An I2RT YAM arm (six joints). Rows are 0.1 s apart.
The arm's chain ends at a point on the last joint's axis. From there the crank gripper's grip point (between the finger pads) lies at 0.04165 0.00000 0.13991 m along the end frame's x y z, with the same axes.
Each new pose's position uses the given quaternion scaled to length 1; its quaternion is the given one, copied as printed.
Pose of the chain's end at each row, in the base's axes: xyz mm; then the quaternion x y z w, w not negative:
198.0 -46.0 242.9 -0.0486 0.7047 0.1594 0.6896
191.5 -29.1 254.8 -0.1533 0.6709 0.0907 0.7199
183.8 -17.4 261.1 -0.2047 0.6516 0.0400 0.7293
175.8 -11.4 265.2 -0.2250 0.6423 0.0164 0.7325
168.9 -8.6 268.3 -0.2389 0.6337 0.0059 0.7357
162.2 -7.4 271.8 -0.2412 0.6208 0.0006 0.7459
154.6 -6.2 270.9 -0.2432 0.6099 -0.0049 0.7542
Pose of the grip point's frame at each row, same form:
330.0 1.1 202.0 -0.0486 0.7047 0.1594 0.6896
326.2 15.7 220.8 -0.1533 0.6709 0.0907 0.7199
320.6 23.0 230.2 -0.2047 0.6516 0.0400 0.7293
313.7 26.6 236.0 -0.2250 0.6423 0.0164 0.7325
307.2 29.4 240.9 -0.2389 0.6337 0.0059 0.7357
301.3 30.6 249.0 -0.2412 0.6208 0.0006 0.7459
294.3 31.6 251.9 -0.2432 0.6099 -0.0049 0.7542

